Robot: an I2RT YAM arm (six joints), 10 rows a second.
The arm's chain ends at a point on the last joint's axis. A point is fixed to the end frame.
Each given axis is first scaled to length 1.
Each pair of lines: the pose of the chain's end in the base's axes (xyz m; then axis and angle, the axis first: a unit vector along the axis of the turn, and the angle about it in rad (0 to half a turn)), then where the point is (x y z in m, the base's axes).
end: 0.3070, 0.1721, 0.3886, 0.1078, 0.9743, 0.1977, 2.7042
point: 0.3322 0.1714 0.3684
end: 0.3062, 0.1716, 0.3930, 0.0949, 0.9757, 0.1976, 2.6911
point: 0.3318 0.1713 0.3733
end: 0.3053, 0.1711, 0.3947, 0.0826, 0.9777, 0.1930, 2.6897
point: 0.3310 0.1711 0.3751
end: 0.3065, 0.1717, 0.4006, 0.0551, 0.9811, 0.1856, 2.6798
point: 0.3325 0.1723 0.3814
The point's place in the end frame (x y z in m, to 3 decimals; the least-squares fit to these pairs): -0.015 -0.006 0.028
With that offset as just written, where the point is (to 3 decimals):
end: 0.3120, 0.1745, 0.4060, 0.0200, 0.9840, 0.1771, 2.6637
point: 0.338 0.176 0.387
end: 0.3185, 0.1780, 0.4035, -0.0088, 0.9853, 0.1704, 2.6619
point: 0.345 0.180 0.385
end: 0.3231, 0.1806, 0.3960, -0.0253, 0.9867, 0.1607, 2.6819
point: 0.349 0.183 0.377
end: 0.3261, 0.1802, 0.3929, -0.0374, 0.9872, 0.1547, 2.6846
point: 0.352 0.183 0.374
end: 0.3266, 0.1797, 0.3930, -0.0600, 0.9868, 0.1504, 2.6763
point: 0.353 0.183 0.375
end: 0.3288, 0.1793, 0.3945, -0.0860, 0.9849, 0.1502, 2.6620
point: 0.355 0.184 0.377
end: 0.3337, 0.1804, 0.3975, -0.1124, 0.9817, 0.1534, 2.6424
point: 0.360 0.186 0.380
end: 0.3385, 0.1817, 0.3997, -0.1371, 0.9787, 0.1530, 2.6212
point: 0.365 0.189 0.383
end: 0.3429, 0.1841, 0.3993, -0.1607, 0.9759, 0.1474, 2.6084
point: 0.370 0.192 0.383
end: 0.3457, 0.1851, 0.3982, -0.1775, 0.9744, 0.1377, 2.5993
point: 0.373 0.193 0.382
